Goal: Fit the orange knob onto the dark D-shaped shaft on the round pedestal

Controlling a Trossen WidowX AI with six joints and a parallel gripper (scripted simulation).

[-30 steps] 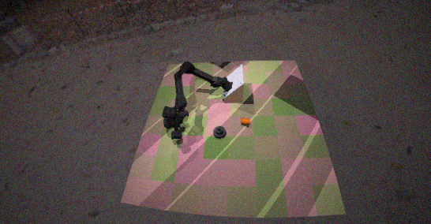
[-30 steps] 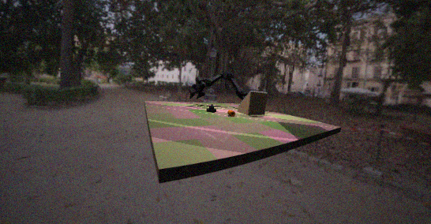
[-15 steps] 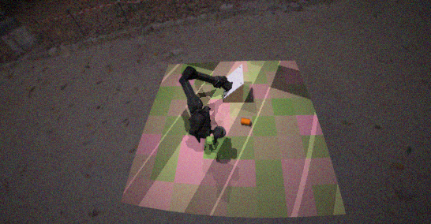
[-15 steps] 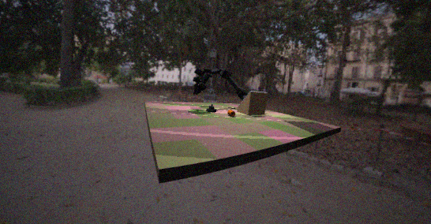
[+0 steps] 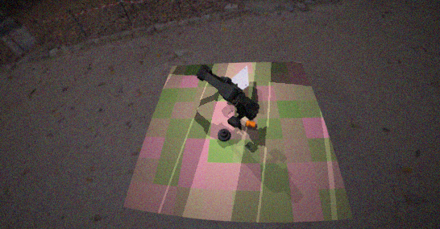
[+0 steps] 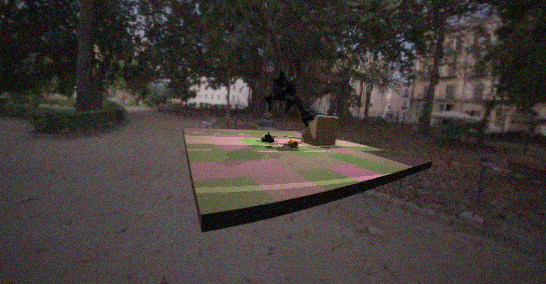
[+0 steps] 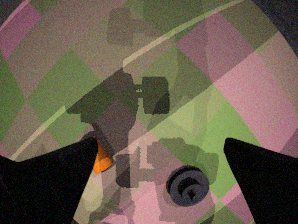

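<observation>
Now: gripper tip 120 mm past the orange knob, 20 mm to the right of it and 180 mm above it. From my gripper tip the other things lie so: round dark pedestal: 20 mm behind, 150 mm to the right, 170 mm below.
</observation>
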